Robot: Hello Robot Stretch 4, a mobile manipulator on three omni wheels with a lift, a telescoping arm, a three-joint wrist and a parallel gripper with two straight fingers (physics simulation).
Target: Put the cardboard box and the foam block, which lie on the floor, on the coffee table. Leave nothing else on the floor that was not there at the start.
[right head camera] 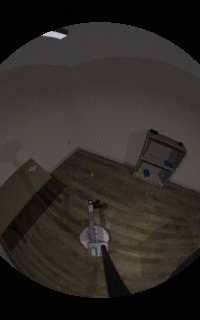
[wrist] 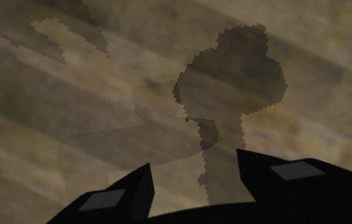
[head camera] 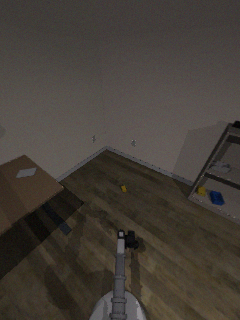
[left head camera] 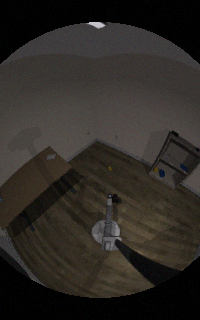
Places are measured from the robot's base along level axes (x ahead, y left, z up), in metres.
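Pixels of known places: gripper, between the fingertips: (wrist: 195, 171) (left head camera: 113, 202).
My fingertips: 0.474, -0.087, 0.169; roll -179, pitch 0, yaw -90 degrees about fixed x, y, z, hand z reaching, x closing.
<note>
Behind a point stands the place of what it marks, as x, y, z.
A small yellow object (head camera: 123, 188) @(1.278, -0.009, 0.017) (left head camera: 110, 168) @(1.266, -0.043, 0.015) (right head camera: 92, 175) @(1.254, -0.031, 0.004) lies on the floor between my gripper and the room corner; it is too small to tell whether it is the foam block. The cardboard box and the coffee table cannot be made out in these views. My gripper (head camera: 132, 241) (left head camera: 115, 198) (right head camera: 98, 204) @(0.474, -0.087, 0.169) (wrist: 195, 171) @(0.474, -0.087, 0.169) is open, with its two dark fingertips wide apart and no object between them. It hangs above the wooden floor, nearer to my base than the yellow object is. Shadows fall on the floor below it in the wrist view.
A brown desk (head camera: 30, 195) @(0.642, 0.733, 0.692) (left head camera: 30, 180) @(0.416, 1.063, 0.692) (right head camera: 20, 187) @(0.516, 0.990, 0.692) stands at the left, with a pale flat item (head camera: 26, 172) @(0.882, 0.920, 0.702) on top and dark feet below. A grey shelf unit (head camera: 227, 211) @(0.945, -1.323, 0.072) at the right holds a yellow item (head camera: 201, 191) @(1.204, -1.102, 0.117) and a blue item (head camera: 216, 198) @(1.129, -1.287, 0.074). Walls meet behind.
</note>
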